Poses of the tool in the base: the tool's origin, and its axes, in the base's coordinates. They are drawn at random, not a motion.
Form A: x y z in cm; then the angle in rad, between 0 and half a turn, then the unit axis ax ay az.
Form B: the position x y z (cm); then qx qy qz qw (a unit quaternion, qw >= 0). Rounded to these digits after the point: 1 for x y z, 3 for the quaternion.
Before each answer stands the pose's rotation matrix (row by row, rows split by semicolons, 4 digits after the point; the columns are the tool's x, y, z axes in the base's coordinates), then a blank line. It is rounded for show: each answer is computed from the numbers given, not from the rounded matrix.
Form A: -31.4, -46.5, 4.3, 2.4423, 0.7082, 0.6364, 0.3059
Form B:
0.1200 0.5986 0.7920; 0.9924 -0.0504 -0.1122; -0.0272 0.7994 -0.6001

-31.4, -46.5, 4.3, 0.665, 0.598, 0.287, 0.343
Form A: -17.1, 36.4, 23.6, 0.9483, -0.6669, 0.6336, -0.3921
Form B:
0.7685 0.1424 0.6238; -0.4947 0.7505 0.4382; -0.4057 -0.6454 0.6472

-17.1, 36.4, 23.6, -0.305, 0.289, -0.179, 0.890
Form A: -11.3, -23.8, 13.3, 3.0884, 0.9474, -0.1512, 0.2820
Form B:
0.7954 -0.3013 0.5259; -0.2713 -0.9529 -0.1356; 0.5420 -0.0348 -0.8396

-11.3, -23.8, 13.3, 0.947, -0.151, 0.282, 0.027
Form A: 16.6, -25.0, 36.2, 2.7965, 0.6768, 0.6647, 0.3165
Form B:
-0.0520 0.7661 0.6406; 0.9802 -0.0835 0.1794; 0.1909 0.6373 -0.7466

16.6, -25.0, 36.2, 0.667, 0.655, 0.312, 0.172
